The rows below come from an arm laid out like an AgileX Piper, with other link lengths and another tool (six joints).
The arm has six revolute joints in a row. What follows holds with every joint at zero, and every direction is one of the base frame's. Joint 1 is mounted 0.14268 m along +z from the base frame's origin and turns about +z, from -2.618 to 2.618 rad. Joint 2 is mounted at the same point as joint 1 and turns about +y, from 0 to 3.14 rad. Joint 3 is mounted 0.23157 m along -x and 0.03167 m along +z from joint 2 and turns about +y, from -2.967 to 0 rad. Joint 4 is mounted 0.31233 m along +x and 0.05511 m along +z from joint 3 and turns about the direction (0.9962, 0, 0.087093), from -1.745 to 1.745 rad. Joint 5 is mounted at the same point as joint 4 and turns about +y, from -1.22 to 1.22 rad. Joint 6 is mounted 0.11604 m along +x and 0.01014 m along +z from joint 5 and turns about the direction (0.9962, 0, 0.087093), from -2.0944 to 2.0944 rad. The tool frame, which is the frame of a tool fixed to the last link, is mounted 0.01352 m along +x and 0.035 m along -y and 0.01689 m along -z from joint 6; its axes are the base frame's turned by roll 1.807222, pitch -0.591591 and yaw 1.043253 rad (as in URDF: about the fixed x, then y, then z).
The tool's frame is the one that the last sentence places.
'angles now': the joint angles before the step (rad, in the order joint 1, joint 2, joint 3, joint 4, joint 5, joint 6). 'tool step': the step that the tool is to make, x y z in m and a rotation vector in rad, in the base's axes. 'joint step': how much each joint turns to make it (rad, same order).
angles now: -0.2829 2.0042 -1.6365 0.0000 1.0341 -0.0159
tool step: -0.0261 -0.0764 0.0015 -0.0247 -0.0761 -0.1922
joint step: -0.1770 -0.0001 0.0000 -0.0001 -0.0797 0.0160
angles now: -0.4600 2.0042 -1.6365 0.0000 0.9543 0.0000
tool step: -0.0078 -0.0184 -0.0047 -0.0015 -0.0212 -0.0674
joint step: -0.0439 0.0112 0.0001 0.0000 -0.0307 0.0249
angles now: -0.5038 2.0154 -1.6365 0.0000 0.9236 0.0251
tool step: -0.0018 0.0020 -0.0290 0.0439 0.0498 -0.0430
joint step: 0.0000 0.0613 -0.0002 0.0000 0.0037 0.0453
